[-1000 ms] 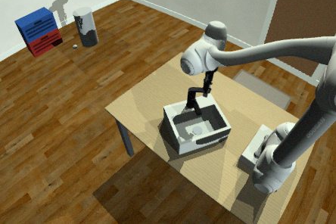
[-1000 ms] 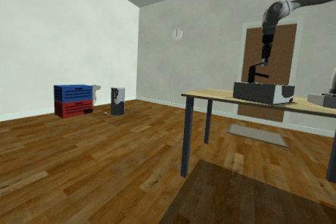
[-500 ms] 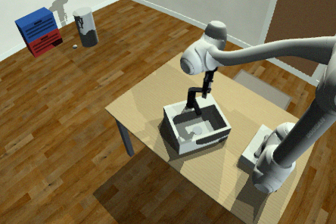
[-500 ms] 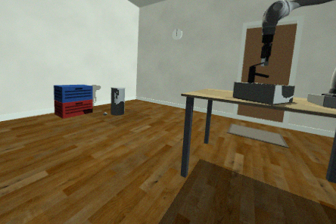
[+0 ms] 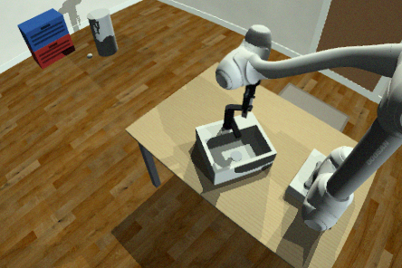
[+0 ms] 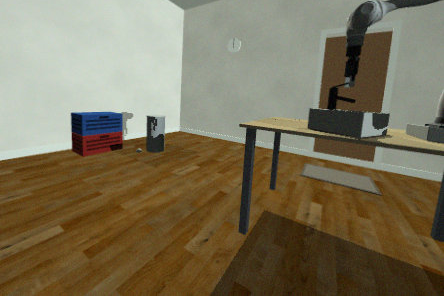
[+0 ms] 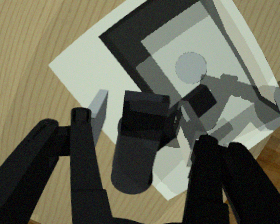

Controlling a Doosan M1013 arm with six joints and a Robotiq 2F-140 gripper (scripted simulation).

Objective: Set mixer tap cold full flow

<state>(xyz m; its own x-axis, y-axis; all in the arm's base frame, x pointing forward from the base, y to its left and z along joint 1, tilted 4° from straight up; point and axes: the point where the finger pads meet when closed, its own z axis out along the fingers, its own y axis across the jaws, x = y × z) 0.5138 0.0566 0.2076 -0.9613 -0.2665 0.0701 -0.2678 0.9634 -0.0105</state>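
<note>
Right now the lever is 3 cm ahead of my hand, 2 cm below it and 1 cm to the left of it. The rest, counted from my hand: white sink basin 26 cm below, 8 cm to the left, 2 cm behind.
</note>
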